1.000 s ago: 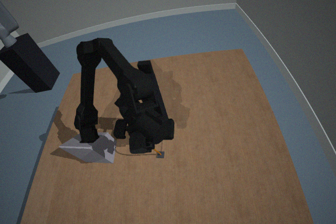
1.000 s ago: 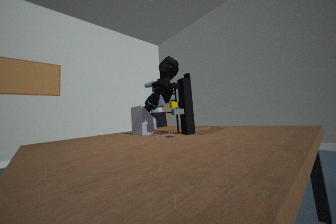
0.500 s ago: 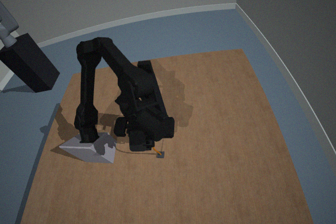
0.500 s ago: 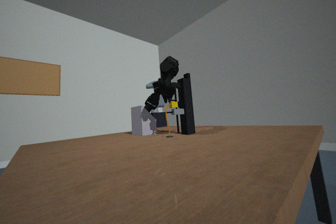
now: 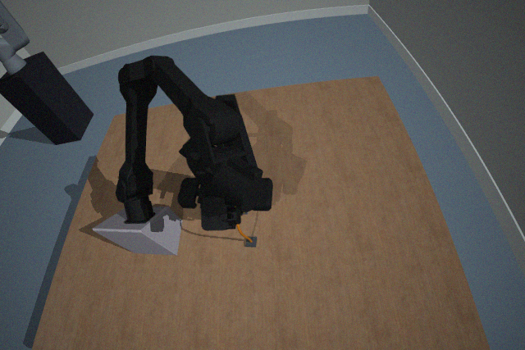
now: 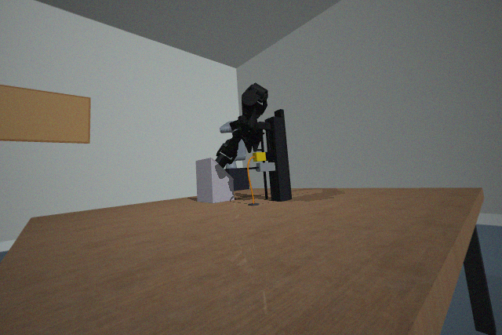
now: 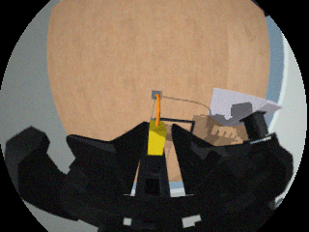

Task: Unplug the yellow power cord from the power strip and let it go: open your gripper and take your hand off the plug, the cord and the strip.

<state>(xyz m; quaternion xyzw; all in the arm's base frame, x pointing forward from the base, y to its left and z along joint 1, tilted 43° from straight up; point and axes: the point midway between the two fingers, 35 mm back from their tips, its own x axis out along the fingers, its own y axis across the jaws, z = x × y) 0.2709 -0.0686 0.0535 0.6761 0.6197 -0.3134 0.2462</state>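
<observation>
The yellow plug is 50 mm to the left of my gripper tip and 10 mm below it. The rest, counted from my gripper tip: grey anchor 200 mm below, 10 mm to the right.
</observation>
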